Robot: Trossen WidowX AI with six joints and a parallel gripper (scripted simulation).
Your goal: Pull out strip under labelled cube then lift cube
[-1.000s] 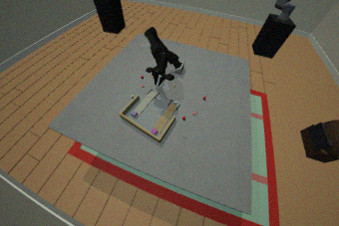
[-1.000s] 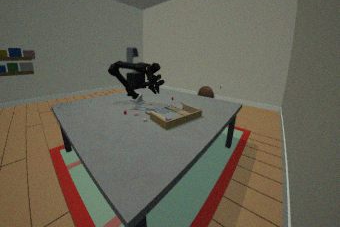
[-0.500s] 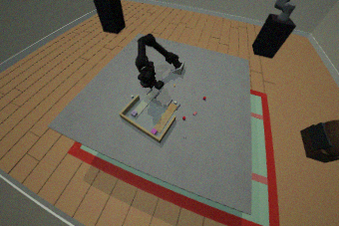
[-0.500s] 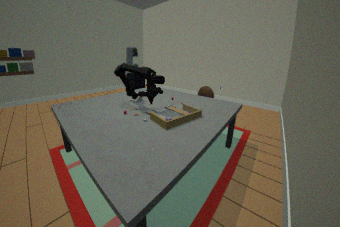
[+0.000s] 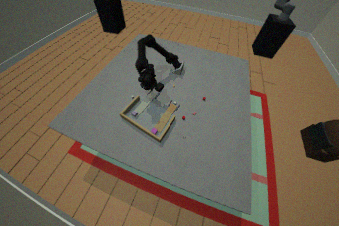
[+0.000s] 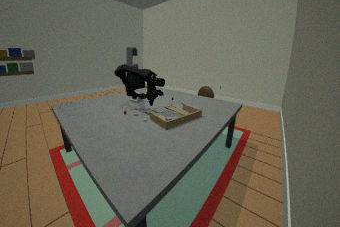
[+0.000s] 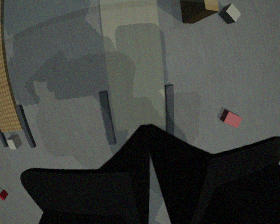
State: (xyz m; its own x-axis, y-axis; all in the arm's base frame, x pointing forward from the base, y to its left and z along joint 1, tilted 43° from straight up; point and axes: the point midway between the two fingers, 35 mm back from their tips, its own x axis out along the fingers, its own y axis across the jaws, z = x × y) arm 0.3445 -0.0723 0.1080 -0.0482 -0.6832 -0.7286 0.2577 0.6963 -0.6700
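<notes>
Right now my gripper tip is 100 mm short of the pale green-grey strip, 60 mm above it and 20 mm to the left of it. The rest, counted from my gripper tip: cube 200 mm ahead, 50 mm to the right, 40 mm below.
</notes>
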